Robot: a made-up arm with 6 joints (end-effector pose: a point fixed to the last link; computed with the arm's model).
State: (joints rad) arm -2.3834 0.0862 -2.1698 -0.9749 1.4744 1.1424
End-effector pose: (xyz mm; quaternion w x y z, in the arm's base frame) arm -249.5 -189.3 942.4 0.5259 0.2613 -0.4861 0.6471
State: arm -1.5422 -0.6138 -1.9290 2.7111 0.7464 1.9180
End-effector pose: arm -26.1 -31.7 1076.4 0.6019 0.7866 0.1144 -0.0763
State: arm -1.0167 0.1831 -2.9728 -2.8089 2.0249 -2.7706
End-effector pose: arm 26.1 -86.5 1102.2 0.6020 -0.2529 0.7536 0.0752
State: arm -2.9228 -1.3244 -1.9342 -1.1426 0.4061 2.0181
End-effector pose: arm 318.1 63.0 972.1 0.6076 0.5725 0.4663 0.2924
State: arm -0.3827 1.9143 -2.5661 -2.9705 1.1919 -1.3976
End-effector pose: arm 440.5 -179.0 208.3 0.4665 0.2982 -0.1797 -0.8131
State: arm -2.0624 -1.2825 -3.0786 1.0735 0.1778 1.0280
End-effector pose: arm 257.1 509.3 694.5 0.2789 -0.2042 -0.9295 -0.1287
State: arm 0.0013 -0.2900 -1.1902 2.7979 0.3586 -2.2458
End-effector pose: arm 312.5 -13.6 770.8 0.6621 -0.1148 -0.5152 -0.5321
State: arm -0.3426 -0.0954 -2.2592 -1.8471 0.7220 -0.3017
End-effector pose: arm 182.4 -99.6 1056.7 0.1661 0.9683 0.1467 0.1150
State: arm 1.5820 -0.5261 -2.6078 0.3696 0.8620 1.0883
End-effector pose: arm 8.9 -134.1 1099.7 0.8355 0.5200 -0.1097 0.1401
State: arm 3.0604 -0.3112 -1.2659 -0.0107 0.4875 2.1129
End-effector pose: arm -287.2 26.9 849.6 0.7740 -0.2262 0.1644 0.5681
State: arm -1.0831 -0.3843 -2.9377 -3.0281 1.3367 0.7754
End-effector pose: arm -117.9 160.2 1072.0 0.8583 0.2774 -0.2721 0.3351
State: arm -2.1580 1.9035 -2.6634 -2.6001 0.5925 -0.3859
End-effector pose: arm -271.5 -386.6 229.6 0.4888 -0.6097 0.3347 0.5266
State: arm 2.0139 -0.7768 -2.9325 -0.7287 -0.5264 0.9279
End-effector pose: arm 156.6 -345.5 969.8 0.1040 0.8731 -0.2096 -0.4277
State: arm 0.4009 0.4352 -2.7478 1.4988 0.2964 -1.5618
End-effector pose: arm 351.5 103.2 991.5 0.4520 -0.0290 -0.8337 -0.3159
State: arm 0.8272 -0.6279 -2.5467 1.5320 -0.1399 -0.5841
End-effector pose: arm -75.6 -151.0 1084.0 0.4415 0.6614 -0.4645 -0.3898
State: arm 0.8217 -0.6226 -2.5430 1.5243 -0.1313 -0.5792
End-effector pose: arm -74.1 -147.5 1085.2 0.4437 0.6567 -0.4697 -0.3888
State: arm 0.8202 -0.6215 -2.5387 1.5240 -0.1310 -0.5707
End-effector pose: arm -73.1 -145.9 1085.5 0.4468 0.6570 -0.4677 -0.3873
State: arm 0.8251 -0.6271 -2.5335 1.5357 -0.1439 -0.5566
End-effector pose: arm -73.2 -147.5 1084.7 0.4509 0.6651 -0.4539 -0.3852
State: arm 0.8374 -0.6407 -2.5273 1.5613 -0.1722 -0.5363
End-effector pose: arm -74.4 -152.8 1082.4 0.4559 0.6816 -0.4262 -0.3820
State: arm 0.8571 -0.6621 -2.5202 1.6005 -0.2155 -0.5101
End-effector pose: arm -76.5 -161.7 1078.4 0.4616 0.7051 -0.3843 -0.3770
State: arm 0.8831 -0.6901 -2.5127 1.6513 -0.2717 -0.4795
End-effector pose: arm -78.8 -173.9 1072.8 0.4674 0.7323 -0.3296 -0.3696
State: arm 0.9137 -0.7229 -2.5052 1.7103 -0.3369 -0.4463
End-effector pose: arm -80.9 -188.3 1065.7 0.4727 0.7596 -0.2652 -0.3595
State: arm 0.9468 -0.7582 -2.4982 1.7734 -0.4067 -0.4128
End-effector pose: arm -82.2 -204.0 1057.5 0.4772 0.7835 -0.1954 -0.3468
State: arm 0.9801 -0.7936 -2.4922 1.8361 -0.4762 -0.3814
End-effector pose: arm -82.5 -219.8 1048.7 0.4806 0.8017 -0.1255 -0.3325
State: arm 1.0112 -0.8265 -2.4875 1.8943 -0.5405 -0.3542
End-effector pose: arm -82.0 -234.3 1040.0 0.4831 0.8136 -0.0610 -0.3179
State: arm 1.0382 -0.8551 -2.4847 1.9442 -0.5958 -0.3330
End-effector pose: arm -81.0 -247.0 1032.0 0.4845 0.8201 -0.0062 -0.3044
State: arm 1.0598 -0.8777 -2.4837 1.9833 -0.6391 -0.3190
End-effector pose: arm -79.8 -257.2 1025.3 0.4854 0.8228 0.0358 -0.2936
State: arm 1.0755 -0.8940 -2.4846 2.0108 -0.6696 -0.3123
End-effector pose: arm -78.9 -264.8 1020.2 0.4857 0.8235 0.0642 -0.2860
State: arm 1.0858 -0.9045 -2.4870 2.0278 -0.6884 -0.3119
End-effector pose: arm -78.4 -270.1 1016.6 0.4856 0.8237 0.0806 -0.2815
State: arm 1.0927 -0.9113 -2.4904 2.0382 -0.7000 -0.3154
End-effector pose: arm -78.3 -274.0 1014.2 0.4853 0.8237 0.0895 -0.2792
